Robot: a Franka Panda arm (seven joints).
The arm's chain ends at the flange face. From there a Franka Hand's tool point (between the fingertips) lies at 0.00 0.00 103.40 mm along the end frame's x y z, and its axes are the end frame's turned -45 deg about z.
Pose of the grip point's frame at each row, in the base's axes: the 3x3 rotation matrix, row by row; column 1 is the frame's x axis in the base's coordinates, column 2 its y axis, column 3 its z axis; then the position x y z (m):
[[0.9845, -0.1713, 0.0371], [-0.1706, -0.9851, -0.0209], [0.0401, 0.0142, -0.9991]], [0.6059, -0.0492, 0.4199]
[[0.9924, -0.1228, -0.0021], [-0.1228, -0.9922, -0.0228], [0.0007, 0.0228, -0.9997]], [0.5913, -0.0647, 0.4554]
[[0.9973, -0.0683, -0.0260], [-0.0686, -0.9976, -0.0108], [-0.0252, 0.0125, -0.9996]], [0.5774, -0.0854, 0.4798]
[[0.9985, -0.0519, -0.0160], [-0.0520, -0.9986, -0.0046], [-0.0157, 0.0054, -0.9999]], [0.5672, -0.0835, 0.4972]
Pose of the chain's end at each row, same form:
[[0.5750, -0.8173, 0.0371], [-0.8172, -0.5759, -0.0209], [0.0384, -0.0183, -0.9991]], [0.6021, -0.0470, 0.5232]
[[0.6149, -0.7886, -0.0021], [-0.7884, -0.6148, -0.0228], [0.0166, 0.0156, -0.9997]], [0.5915, -0.0623, 0.5588]
[[0.6569, -0.7535, -0.0260], [-0.7539, -0.6569, -0.0108], [-0.0090, 0.0267, -0.9996]], [0.5801, -0.0843, 0.5832]
[[0.6693, -0.7427, -0.0160], [-0.7429, -0.6693, -0.0046], [-0.0073, 0.0149, -0.9999]], [0.5689, -0.0830, 0.6006]

